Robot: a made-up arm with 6 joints.
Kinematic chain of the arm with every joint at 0, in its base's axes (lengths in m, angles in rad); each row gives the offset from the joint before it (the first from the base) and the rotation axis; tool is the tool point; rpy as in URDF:
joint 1: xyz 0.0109 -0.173 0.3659 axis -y
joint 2: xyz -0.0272 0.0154 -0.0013 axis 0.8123 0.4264 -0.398
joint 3: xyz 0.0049 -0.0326 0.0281 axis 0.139 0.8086 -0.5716
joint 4: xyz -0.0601 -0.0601 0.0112 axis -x
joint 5: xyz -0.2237 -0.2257 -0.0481 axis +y
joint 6: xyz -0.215 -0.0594 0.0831 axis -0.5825 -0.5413 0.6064
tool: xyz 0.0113 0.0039 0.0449 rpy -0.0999 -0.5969 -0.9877
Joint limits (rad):
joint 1: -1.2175..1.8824
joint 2: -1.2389..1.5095
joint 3: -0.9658..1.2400
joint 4: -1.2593..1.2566
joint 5: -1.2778..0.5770
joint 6: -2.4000..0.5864
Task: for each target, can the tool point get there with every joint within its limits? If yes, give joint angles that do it. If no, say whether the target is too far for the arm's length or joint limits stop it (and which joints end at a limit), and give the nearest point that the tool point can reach.
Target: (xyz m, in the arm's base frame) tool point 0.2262 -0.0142 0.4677
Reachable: no: joint limits stop it (at a limit: joint 1, joint 3, joint 4, joint 5) | nearest point 0.4326 0.0926 0.5811 | short by 0.259 m
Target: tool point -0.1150 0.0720 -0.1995
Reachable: yes | joints 1.4477 1.3027 -0.0443 -0.8427 -0.8652 -0.6496
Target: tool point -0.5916 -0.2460 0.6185
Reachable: yes | joints -0.0577 0.7165 0.6422 -0.2319 -0.8421 -1.4839
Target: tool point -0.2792 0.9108 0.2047
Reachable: no: too far | nearest point -0.2554 0.3182 0.2179 | short by 0.593 m
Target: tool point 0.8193 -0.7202 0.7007
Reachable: no: too far | nearest point 0.5206 -0.5247 0.6107 | short by 0.368 m
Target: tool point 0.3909 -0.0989 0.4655
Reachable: no: joint limits stop it (at a limit: joint 3, joint 4, joint 5) | nearest point 0.5180 -0.0843 0.4988 | short by 0.132 m
